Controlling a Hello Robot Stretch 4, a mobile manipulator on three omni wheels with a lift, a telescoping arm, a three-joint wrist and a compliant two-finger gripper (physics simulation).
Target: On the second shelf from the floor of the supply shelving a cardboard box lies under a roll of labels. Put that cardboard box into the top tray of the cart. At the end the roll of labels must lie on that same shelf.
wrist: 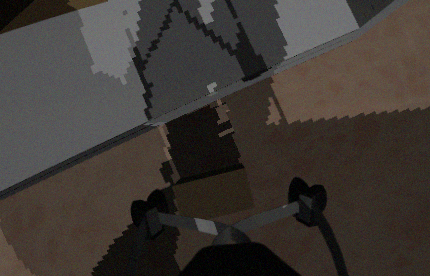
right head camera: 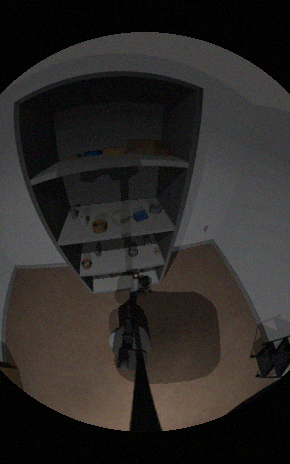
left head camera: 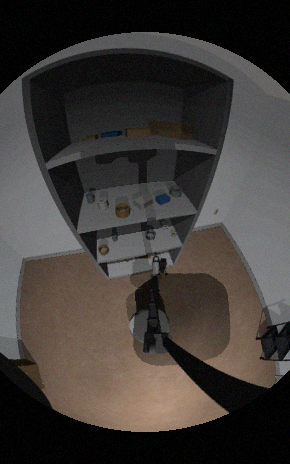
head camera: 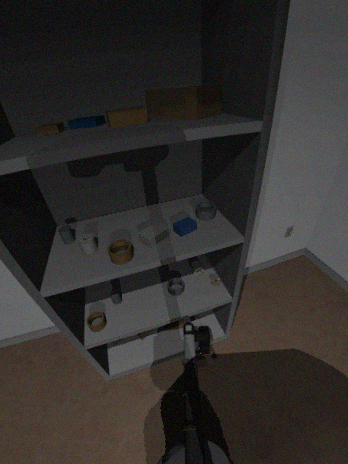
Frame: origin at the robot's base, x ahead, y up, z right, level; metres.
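Seen in the pictures: gripper, between the fingertips: [wrist: 227,199] [right head camera: 143,291] [left head camera: 159,274] [head camera: 203,357].
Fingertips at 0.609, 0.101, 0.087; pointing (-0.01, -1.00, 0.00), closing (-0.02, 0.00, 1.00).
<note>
Offsets run from my fingertips to a thing's top centre, as dx, dy, dz. Level surfaces: height alone.
My gripper [wrist: 227,199] is open, low in front of the supply shelving [head camera: 272,90]. A small brown cardboard box @(-0.011, -0.069, -0.017) [wrist: 215,195] lies on the floor in shadow, close to the bottom shelf's front edge; in the wrist view it shows between and beyond the fingers, which do not grip it. The second shelf @(dy +0.405) [head camera: 135,311] bears a small yellowish roll @(+0.291, +0.430, +0.094) [head camera: 215,281] at the right, a grey ring @(+0.259, +0.453, -0.151) [head camera: 176,293] and an orange ring @(+0.039, +0.455, -0.582) [head camera: 96,328]. Which one is the roll of labels is too dim to tell. No cardboard box shows on that shelf. The cart [left head camera: 270,345] [right head camera: 265,358] stands at the far right.
The bottom shelf [wrist: 55,95] is just beyond the fingers, with brown boxes at its back. The shelf above the second holds an orange ring @(+0.087, +0.912, -0.344) [head camera: 120,255], a blue box @(+0.243, +0.902, -0.079) [head camera: 185,226] and cups. A large brown box @(+0.402, +1.419, -0.060) [head camera: 172,103] stands higher up. A wall is right of the shelving.
</note>
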